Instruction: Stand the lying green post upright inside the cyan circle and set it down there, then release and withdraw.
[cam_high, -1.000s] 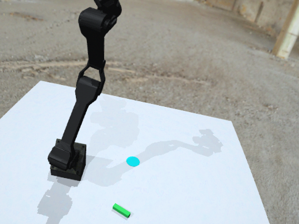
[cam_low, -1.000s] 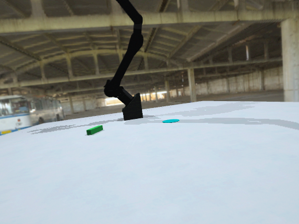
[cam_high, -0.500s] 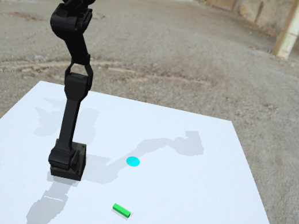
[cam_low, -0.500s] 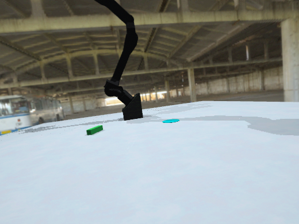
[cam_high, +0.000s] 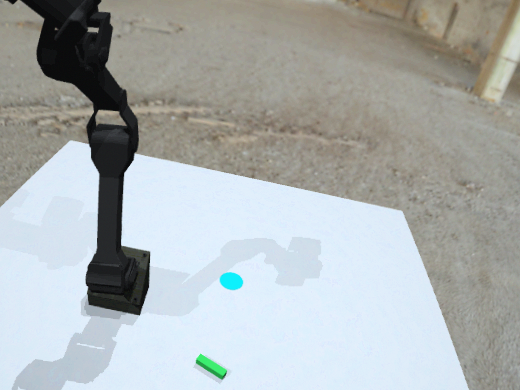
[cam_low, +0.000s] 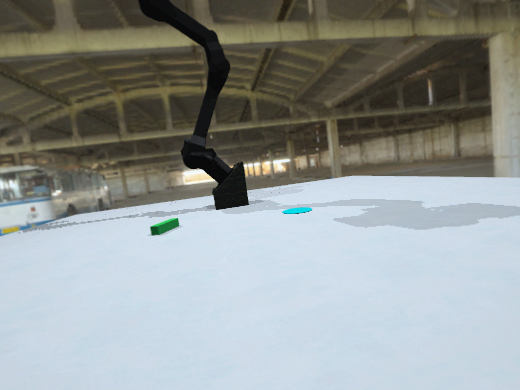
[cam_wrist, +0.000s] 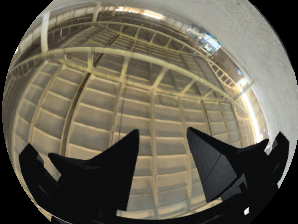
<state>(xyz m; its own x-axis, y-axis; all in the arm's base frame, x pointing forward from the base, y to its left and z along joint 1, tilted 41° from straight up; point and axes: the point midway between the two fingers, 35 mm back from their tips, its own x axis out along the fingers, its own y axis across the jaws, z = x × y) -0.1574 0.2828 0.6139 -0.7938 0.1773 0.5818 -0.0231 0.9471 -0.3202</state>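
The green post lies 750 mm below my gripper tip, 400 mm ahead of it and 70 mm to the left of it. The rest, counted from my gripper tip: cyan circle 750 mm below, 410 mm ahead, 330 mm to the left.
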